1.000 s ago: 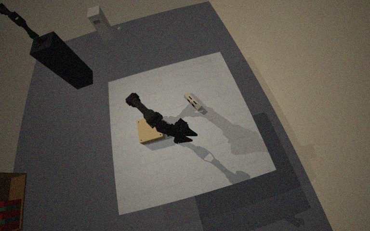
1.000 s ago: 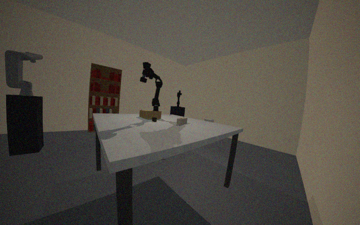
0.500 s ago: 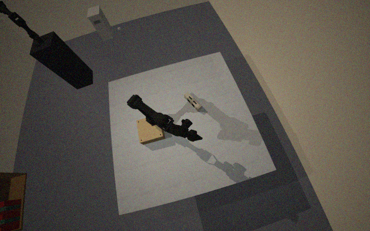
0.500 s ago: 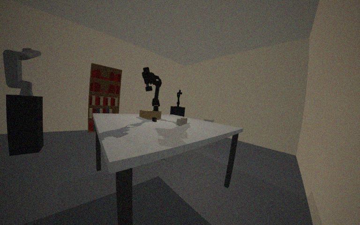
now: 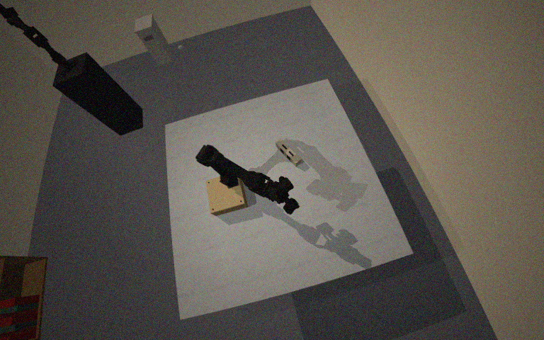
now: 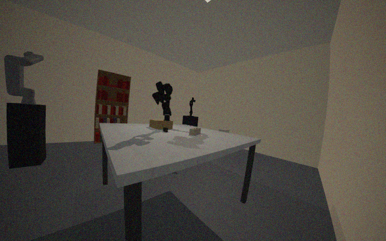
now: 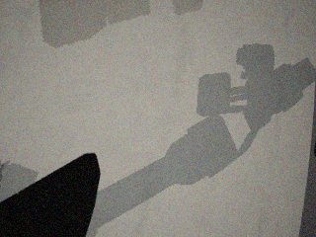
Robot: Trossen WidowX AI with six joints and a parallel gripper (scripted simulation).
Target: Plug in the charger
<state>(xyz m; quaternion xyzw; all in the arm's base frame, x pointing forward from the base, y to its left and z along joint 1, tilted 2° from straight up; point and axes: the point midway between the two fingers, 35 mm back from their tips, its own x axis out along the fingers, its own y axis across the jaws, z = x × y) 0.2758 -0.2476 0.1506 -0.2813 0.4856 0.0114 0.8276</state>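
My gripper tip is now 21 cm above the black two-prong charger, 12 cm to the right of it and 8 cm past it.
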